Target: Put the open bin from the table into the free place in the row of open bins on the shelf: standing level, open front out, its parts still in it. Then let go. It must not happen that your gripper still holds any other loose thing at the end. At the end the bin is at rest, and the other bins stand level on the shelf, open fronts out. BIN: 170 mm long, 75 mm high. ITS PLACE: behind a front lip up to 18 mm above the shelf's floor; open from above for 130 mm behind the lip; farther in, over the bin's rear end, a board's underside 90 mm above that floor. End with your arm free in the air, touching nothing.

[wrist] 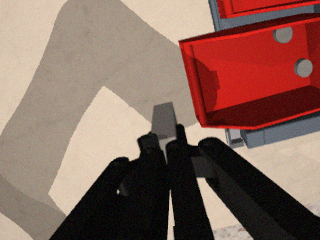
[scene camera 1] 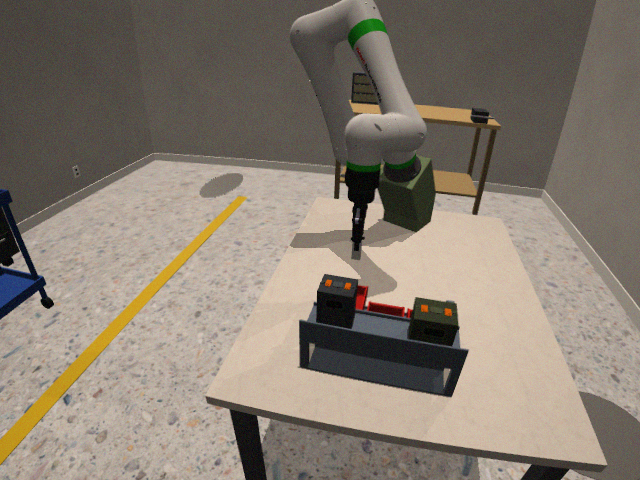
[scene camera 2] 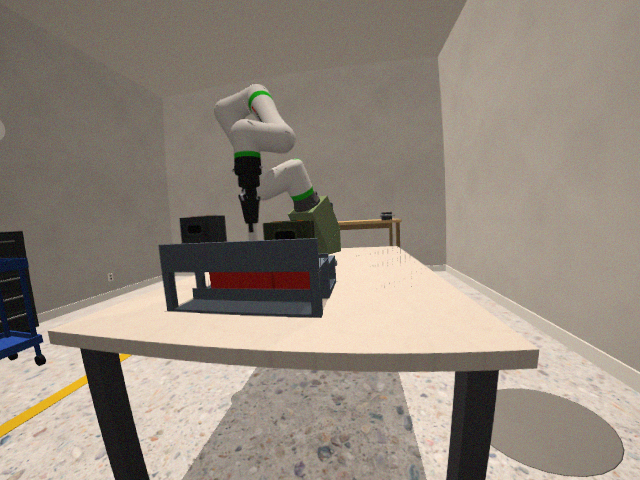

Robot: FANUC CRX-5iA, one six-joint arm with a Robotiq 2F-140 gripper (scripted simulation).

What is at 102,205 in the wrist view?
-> My gripper.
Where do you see a red bin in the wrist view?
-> At 249,82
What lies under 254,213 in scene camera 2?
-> My gripper.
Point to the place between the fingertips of my gripper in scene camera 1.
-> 355,258
